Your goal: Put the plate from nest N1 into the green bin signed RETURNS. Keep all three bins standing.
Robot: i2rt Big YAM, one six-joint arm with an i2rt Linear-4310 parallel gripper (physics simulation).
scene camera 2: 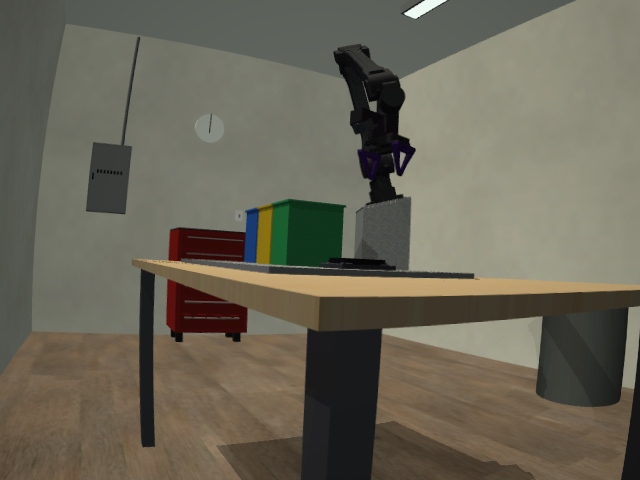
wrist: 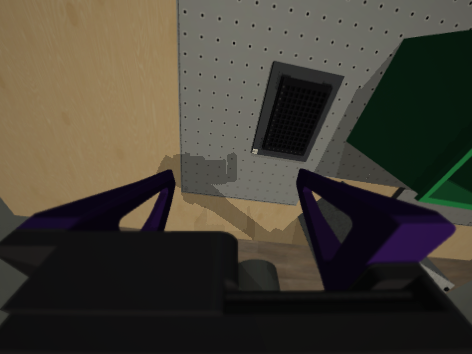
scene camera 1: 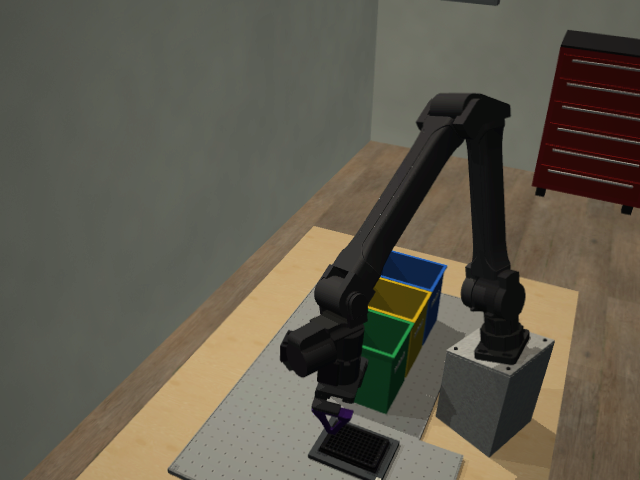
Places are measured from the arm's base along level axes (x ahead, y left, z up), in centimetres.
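Where they show: gripper, fingertip midpoint: (scene camera 2: 384, 178) (wrist: 235, 176) (scene camera 1: 338, 413); arm's base, link origin: (scene camera 2: 385, 203) (scene camera 1: 502, 347).
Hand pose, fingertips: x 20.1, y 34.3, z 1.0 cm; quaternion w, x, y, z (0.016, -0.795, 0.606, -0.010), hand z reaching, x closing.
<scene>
Each offset is from my fingertips to the top centre of the thing. Level surfaces: height alone.
The black plate @(dy -10.5, dx +1.2, dz -19.9 cm) (scene camera 1: 356, 445) (scene camera 2: 356, 260) (wrist: 297, 117) with a grid of wells lies in a dark grey nest (scene camera 1: 391, 454) (wrist: 337, 85). No N1 label is readable. My gripper (scene camera 1: 333, 428) (scene camera 2: 386, 176) (wrist: 235, 176) is open, with nothing between its purple fingers. It hangs well above the board; in the wrist view the plate lies ahead of the fingertips, right of the middle. The green bin @(dy -28.8, dx +8.8, dz -4.5 cm) (scene camera 1: 379, 379) (scene camera 2: 315, 235) (wrist: 420, 100) stands upright beside the nest. Its sign is too small to read.
The yellow bin @(dy -42.0, dx +9.9, dz -4.5 cm) (scene camera 1: 400, 299) (scene camera 2: 264, 235) and the blue bin @(dy -55.1, dx +10.9, dz -4.5 cm) (scene camera 1: 413, 271) (scene camera 2: 251, 235) stand upright in a row behind the green one. The arm's grey pedestal (scene camera 1: 467, 397) (scene camera 2: 382, 232) stands beside the perforated board @(dz -22.5 cm) (scene camera 1: 248, 413) (wrist: 215, 50). A red tool chest (scene camera 1: 594, 124) stands on the floor beyond.
</scene>
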